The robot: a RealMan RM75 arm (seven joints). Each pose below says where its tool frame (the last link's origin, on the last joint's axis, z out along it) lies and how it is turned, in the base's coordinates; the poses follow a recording.
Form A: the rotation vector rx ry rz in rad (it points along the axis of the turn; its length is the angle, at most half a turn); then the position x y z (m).
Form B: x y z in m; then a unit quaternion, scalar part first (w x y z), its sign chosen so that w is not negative. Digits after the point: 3 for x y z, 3 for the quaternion.
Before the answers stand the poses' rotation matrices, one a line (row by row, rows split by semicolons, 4 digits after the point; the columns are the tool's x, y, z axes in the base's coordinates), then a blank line. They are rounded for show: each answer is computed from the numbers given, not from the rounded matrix.
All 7 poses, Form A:
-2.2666, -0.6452, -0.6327, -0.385, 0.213, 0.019
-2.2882, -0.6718, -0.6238, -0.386, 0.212, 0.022
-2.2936, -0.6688, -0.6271, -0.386, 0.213, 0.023
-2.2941, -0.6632, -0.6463, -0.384, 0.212, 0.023
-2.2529, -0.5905, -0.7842, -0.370, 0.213, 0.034
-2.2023, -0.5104, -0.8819, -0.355, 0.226, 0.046
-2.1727, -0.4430, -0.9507, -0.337, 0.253, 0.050
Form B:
0.7581 0.6006 0.2542; 0.2659 -0.6406 0.7204; 0.5955 -0.4785 -0.6453
0.7538 0.6087 0.2474; 0.2918 -0.6475 0.7040; 0.5887 -0.4585 -0.6657
0.7544 0.6062 0.2518; 0.2903 -0.6522 0.7003; 0.5888 -0.4552 -0.6679
0.7499 0.6055 0.2665; 0.2821 -0.6570 0.6992; 0.5985 -0.4491 -0.6634
0.7168 0.5927 0.3674; 0.1893 -0.6725 0.7155; 0.6711 -0.4433 -0.5942
0.6905 0.5733 0.4410; 0.0968 -0.6774 0.7292; 0.7168 -0.4608 -0.5233
0.6700 0.5512 0.4972; 0.0262 -0.6870 0.7262; 0.7419 -0.4735 -0.4748

-0.385, 0.213, 0.019, 0.344, -0.872, -0.248, -0.244
-0.386, 0.212, 0.022, 0.332, -0.876, -0.257, -0.239
-0.386, 0.213, 0.023, 0.329, -0.877, -0.256, -0.240
-0.384, 0.212, 0.023, 0.328, -0.876, -0.253, -0.247
-0.370, 0.213, 0.034, 0.335, -0.864, -0.226, -0.301
-0.355, 0.226, 0.046, 0.350, -0.850, -0.197, -0.340
-0.337, 0.253, 0.050, 0.356, -0.841, -0.172, -0.368

